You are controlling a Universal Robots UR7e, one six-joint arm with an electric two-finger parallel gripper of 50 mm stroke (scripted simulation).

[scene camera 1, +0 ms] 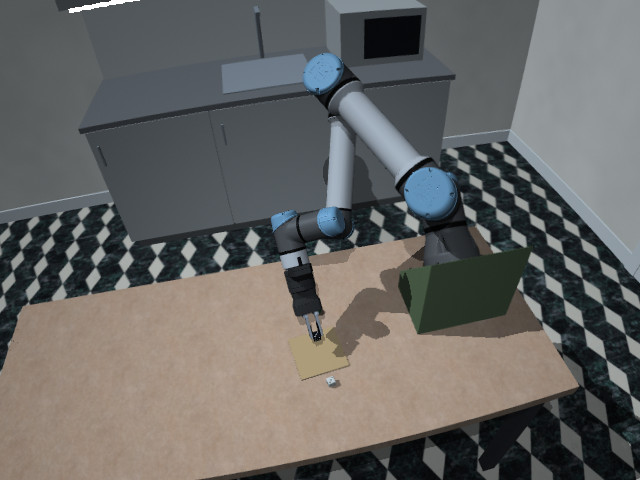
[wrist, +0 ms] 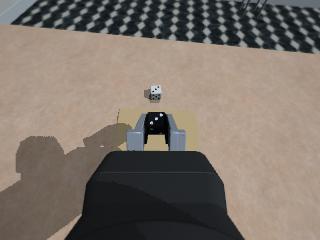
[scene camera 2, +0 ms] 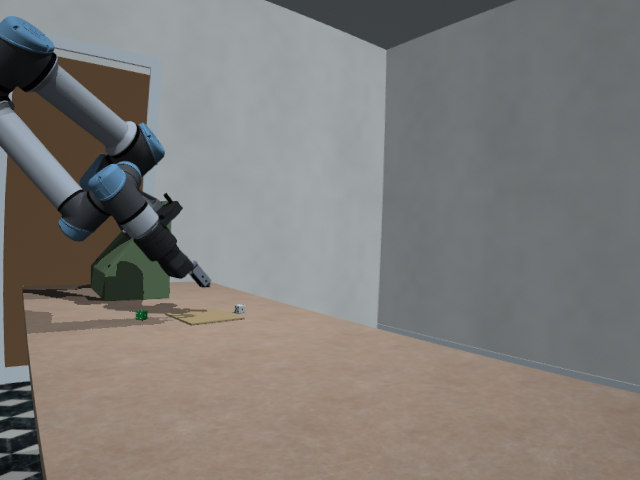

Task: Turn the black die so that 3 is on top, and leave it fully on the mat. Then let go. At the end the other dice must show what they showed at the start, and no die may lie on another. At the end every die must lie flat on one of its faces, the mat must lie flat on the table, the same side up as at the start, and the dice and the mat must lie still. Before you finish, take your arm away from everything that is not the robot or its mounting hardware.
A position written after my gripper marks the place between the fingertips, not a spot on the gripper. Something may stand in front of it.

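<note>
There's a tan mat [scene camera 1: 312, 358] here, and that same tan mat is in scene camera 2 [scene camera 2: 205, 316] and in the wrist view [wrist: 185, 120] too. You'd also find my gripper [scene camera 2: 204, 282], and my gripper shows again in the wrist view [wrist: 156, 122] and in scene camera 1 [scene camera 1: 316, 336].
</note>
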